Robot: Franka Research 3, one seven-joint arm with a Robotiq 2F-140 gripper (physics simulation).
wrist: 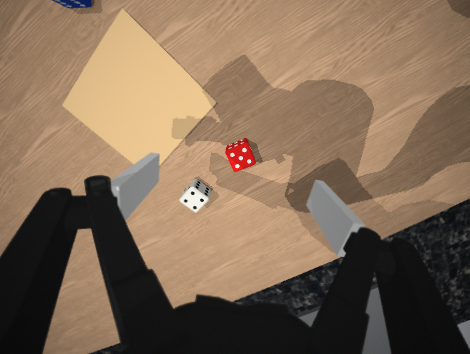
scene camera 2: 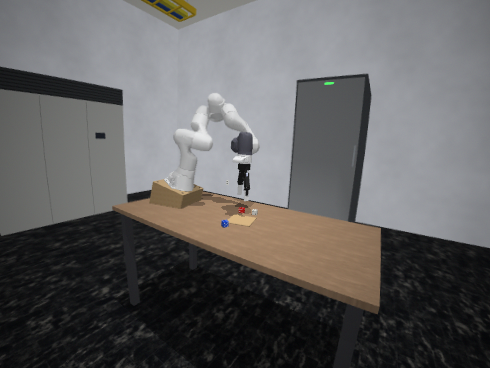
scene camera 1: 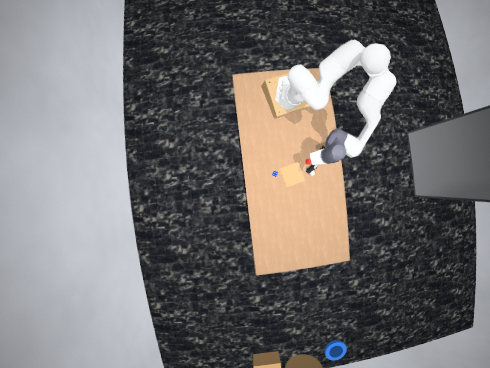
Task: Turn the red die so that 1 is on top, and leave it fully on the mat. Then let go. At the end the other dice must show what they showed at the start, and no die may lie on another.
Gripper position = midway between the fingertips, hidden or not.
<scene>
In view: the gripper (wrist: 236, 180) and a tan mat (wrist: 132, 93).
</scene>
